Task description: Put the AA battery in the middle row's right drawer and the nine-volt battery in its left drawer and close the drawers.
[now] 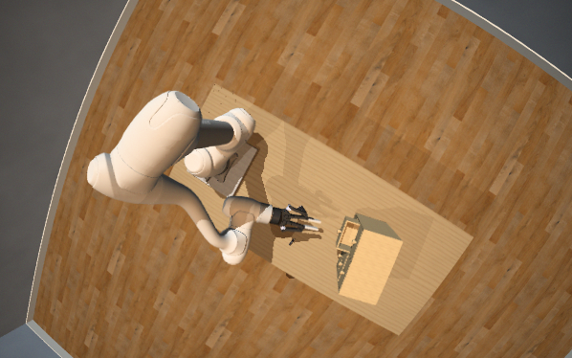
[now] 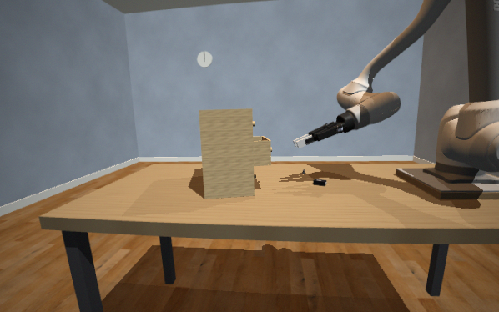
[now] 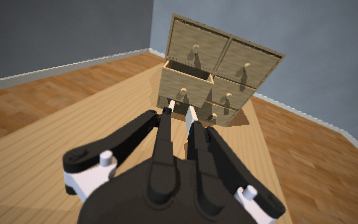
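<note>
Right now my hand is 17 cm above the black nine-volt battery, 8 cm past it and 1 cm to the left of it. Round my hand: black AA battery 19 cm to the right, 17 cm below, 2 cm behind; orange AA battery 30 cm ahead, 6 cm to the right, 6 cm below.
</note>
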